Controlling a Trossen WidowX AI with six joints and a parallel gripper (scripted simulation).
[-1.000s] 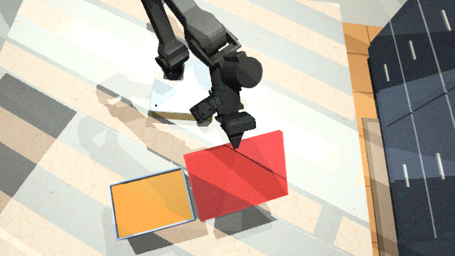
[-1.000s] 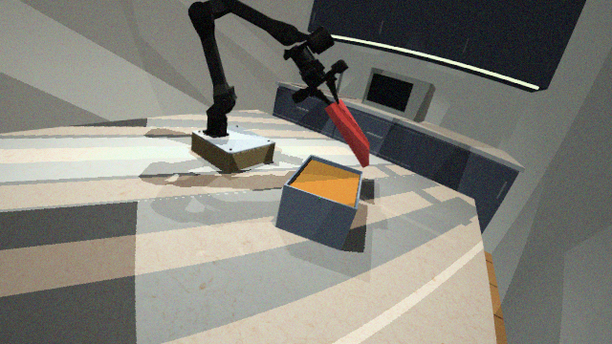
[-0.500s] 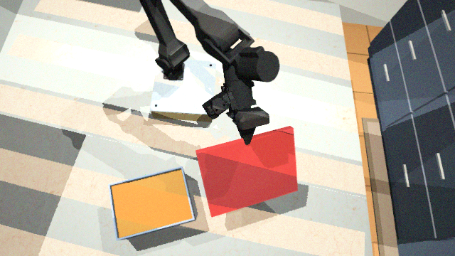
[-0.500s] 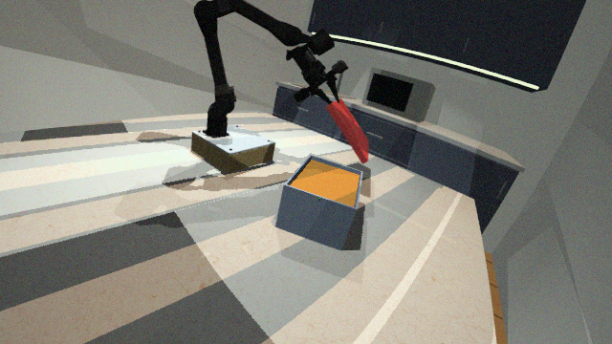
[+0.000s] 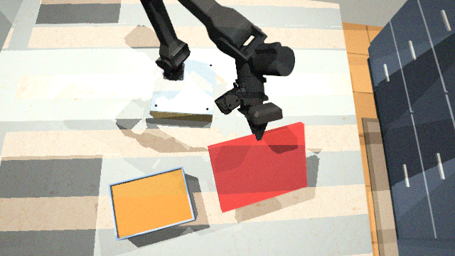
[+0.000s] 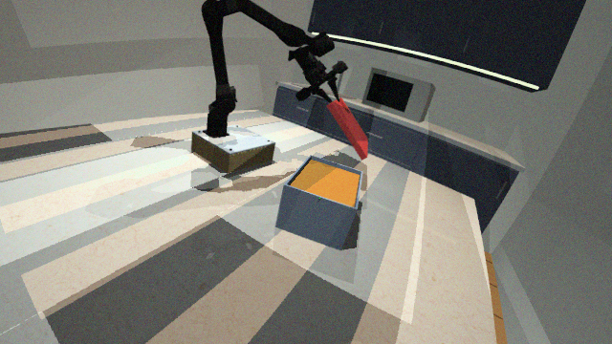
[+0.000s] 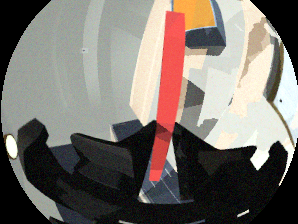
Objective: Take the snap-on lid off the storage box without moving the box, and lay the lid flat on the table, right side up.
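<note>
Now: gripper tip 60 mm short of the red lid, 20 mm to the right of it and 50 mm above it. The rest, counted from my gripper tip: storage box: 150 mm ahead, 260 mm to the right, 180 mm below.
</note>
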